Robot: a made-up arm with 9 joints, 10 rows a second.
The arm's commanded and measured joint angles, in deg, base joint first. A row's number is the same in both.
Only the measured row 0 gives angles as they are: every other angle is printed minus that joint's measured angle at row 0.
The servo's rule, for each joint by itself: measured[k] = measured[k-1] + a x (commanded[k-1-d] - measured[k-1]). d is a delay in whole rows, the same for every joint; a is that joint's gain. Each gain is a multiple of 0.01, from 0.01 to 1. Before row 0 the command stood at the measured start. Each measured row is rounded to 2 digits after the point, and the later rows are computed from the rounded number. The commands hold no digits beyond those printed.
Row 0, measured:
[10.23, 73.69, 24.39, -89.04, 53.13, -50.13, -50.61, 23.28, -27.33]
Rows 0 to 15, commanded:
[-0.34, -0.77, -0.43, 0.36, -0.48, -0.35, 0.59, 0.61, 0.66]
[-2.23, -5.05, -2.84, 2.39, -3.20, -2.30, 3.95, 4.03, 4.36]
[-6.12, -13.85, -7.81, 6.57, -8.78, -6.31, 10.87, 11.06, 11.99]
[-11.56, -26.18, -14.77, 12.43, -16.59, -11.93, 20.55, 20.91, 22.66]
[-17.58, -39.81, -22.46, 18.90, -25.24, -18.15, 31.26, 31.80, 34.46]
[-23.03, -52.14, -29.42, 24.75, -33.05, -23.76, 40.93, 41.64, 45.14]
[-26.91, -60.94, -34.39, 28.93, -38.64, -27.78, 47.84, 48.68, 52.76]
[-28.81, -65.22, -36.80, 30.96, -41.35, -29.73, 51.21, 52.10, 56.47]
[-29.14, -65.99, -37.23, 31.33, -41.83, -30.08, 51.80, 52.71, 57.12]
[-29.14, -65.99, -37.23, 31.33, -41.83, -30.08, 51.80, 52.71, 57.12]
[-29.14, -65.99, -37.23, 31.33, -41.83, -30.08, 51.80, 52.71, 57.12]
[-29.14, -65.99, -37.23, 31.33, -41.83, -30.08, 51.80, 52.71, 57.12]
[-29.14, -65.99, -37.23, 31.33, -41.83, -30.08, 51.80, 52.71, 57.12]
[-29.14, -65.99, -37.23, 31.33, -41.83, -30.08, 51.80, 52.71, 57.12]
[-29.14, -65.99, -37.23, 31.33, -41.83, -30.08, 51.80, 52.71, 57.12]
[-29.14, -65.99, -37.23, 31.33, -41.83, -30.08, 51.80, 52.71, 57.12]
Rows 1 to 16, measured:
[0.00, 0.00, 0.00, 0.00, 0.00, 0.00, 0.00, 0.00, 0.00]
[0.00, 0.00, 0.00, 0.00, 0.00, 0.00, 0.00, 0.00, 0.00]
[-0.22, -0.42, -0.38, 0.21, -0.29, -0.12, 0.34, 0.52, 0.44]
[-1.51, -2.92, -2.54, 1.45, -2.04, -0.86, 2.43, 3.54, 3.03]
[-4.46, -8.82, -7.18, 4.37, -6.08, -2.71, 7.33, 10.01, 8.94]
[-9.00, -18.19, -13.86, 8.96, -12.39, -5.84, 15.00, 19.38, 18.00]
[-14.49, -29.86, -21.43, 14.63, -20.10, -10.03, 24.43, 30.06, 28.86]
[-19.96, -41.89, -28.46, 20.40, -27.87, -14.70, 34.00, 40.02, 39.60]
[-24.41, -52.18, -33.68, 25.26, -34.33, -19.15, 42.03, 47.47, 48.29]
[-27.23, -59.22, -36.43, 28.51, -38.54, -22.75, 47.35, 51.45, 53.69]
[-28.45, -62.88, -37.13, 30.12, -40.51, -25.24, 49.93, 52.53, 55.95]
[-28.89, -64.56, -37.22, 30.81, -41.30, -26.89, 51.01, 52.68, 56.72]
[-29.05, -65.33, -37.23, 31.11, -41.62, -27.97, 51.47, 52.71, 56.98]
[-29.11, -65.69, -37.23, 31.24, -41.75, -28.69, 51.66, 52.71, 57.07]
[-29.13, -65.85, -37.23, 31.29, -41.80, -29.16, 51.74, 52.71, 57.10]
[-29.14, -65.93, -37.23, 31.31, -41.82, -29.47, 51.77, 52.71, 57.11]
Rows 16 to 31, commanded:
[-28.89, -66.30, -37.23, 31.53, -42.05, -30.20, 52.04, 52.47, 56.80]
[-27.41, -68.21, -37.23, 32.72, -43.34, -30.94, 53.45, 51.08, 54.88]
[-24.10, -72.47, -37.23, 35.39, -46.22, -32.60, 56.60, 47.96, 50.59]
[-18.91, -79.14, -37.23, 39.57, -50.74, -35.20, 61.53, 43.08, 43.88]
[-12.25, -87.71, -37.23, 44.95, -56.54, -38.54, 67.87, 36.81, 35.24]
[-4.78, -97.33, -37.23, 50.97, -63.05, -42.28, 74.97, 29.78, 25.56]
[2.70, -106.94, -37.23, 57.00, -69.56, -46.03, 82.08, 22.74, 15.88]
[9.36, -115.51, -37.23, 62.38, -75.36, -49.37, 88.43, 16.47, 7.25]
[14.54, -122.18, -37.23, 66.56, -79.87, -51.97, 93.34, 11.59, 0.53]
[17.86, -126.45, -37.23, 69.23, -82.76, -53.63, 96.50, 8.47, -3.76]
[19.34, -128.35, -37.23, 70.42, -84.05, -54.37, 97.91, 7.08, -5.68]
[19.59, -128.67, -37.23, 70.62, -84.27, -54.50, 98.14, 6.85, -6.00]
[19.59, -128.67, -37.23, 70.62, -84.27, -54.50, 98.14, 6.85, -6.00]
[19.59, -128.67, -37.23, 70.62, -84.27, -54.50, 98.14, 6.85, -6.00]
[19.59, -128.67, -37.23, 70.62, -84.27, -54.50, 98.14, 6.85, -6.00]
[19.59, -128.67, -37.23, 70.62, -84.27, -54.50, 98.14, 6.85, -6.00]
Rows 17 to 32, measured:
[-29.14, -65.96, -37.23, 31.32, -41.83, -29.68, 51.79, 52.71, 57.12]
[-29.14, -65.98, -37.23, 31.33, -41.83, -29.82, 51.80, 52.71, 57.12]
[-28.98, -66.15, -37.23, 31.44, -41.96, -29.95, 51.94, 52.50, 56.91]
[-27.98, -67.26, -37.23, 32.17, -42.79, -30.29, 52.82, 51.28, 55.57]
[-25.50, -70.07, -37.23, 34.01, -44.85, -31.08, 55.01, 48.42, 52.28]
[-21.28, -74.97, -37.23, 37.18, -48.38, -32.48, 58.79, 43.83, 46.74]
[-15.50, -81.85, -37.23, 41.61, -53.28, -34.54, 64.06, 37.79, 39.15]
[-8.64, -90.21, -37.23, 46.95, -59.14, -37.17, 70.39, 30.90, 30.18]
[-1.38, -99.24, -37.23, 52.68, -65.39, -40.18, 77.17, 23.88, 20.74]
[5.49, -108.03, -37.23, 58.21, -71.37, -43.30, 83.70, 17.51, 11.84]
[11.28, -115.67, -37.23, 62.97, -76.47, -46.25, 89.29, 12.42, 4.38]
[15.49, -121.49, -37.23, 66.54, -80.24, -48.76, 93.47, 9.02, -0.99]
[17.95, -125.19, -37.23, 68.75, -82.53, -50.67, 96.05, 7.35, -4.09]
[19.00, -127.07, -37.23, 69.82, -83.57, -51.97, 97.26, 6.92, -5.35]
[19.38, -127.93, -37.23, 70.28, -83.99, -52.83, 97.77, 6.86, -5.78]
[19.51, -128.33, -37.23, 70.47, -84.16, -53.40, 97.98, 6.85, -5.93]

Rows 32 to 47, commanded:
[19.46, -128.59, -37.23, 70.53, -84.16, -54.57, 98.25, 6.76, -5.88]
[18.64, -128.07, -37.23, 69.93, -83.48, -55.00, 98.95, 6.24, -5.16]
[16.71, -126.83, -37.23, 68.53, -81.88, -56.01, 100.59, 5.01, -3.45]
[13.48, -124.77, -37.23, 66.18, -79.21, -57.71, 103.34, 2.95, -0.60]
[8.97, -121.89, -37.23, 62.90, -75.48, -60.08, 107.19, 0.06, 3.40]
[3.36, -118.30, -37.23, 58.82, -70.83, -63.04, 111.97, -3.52, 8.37]
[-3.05, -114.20, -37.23, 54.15, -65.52, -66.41, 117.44, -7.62, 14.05]
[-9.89, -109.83, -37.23, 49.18, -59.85, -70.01, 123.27, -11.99, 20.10]
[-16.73, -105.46, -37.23, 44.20, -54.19, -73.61, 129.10, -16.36, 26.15]
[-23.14, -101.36, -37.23, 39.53, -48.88, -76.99, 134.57, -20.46, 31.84]
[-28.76, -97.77, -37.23, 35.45, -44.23, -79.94, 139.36, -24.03, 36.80]
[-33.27, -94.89, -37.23, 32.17, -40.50, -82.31, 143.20, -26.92, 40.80]
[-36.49, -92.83, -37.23, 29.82, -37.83, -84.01, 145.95, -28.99, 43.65]
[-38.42, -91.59, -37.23, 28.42, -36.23, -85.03, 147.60, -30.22, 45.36]
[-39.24, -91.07, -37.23, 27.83, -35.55, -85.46, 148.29, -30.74, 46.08]
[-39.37, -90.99, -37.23, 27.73, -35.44, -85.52, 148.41, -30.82, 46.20]
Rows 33 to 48, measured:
[19.56, -128.51, -37.23, 70.56, -84.23, -53.77, 98.07, 6.85, -5.98]
[19.58, -128.60, -37.23, 70.59, -84.25, -54.02, 98.11, 6.85, -5.99]
[19.50, -128.59, -37.23, 70.56, -84.20, -54.21, 98.19, 6.77, -5.92]
[18.95, -128.31, -37.23, 70.20, -83.77, -54.48, 98.63, 6.31, -5.42]
[17.52, -127.51, -37.23, 69.25, -82.64, -55.00, 99.77, 5.19, -4.12]
[14.93, -126.03, -37.23, 67.50, -80.58, -55.92, 101.84, 3.26, -1.80]
[11.12, -123.79, -37.23, 64.88, -77.52, -57.33, 104.94, 0.51, 1.63]
[6.15, -120.83, -37.23, 61.43, -73.51, -59.27, 109.02, -2.96, 6.08]
[0.26, -117.25, -37.23, 57.28, -68.72, -61.70, 113.90, -6.97, 11.34]
[-6.24, -113.24, -37.23, 52.66, -63.40, -64.53, 119.33, -11.29, 17.12]
[-12.95, -109.04, -37.23, 47.84, -57.87, -67.62, 125.00, -15.65, 23.08]
[-19.47, -104.89, -37.23, 43.10, -52.48, -70.81, 130.55, -19.79, 28.86]
[-25.42, -101.05, -37.23, 38.74, -47.53, -73.91, 135.66, -23.44, 34.10]
[-30.44, -97.72, -37.23, 35.00, -43.31, -76.77, 140.03, -26.43, 38.52]
[-34.31, -95.08, -37.23, 32.05, -40.02, -79.23, 143.46, -28.63, 41.91]
[-36.94, -93.20, -37.23, 29.98, -37.75, -81.20, 145.86, -30.00, 44.19]

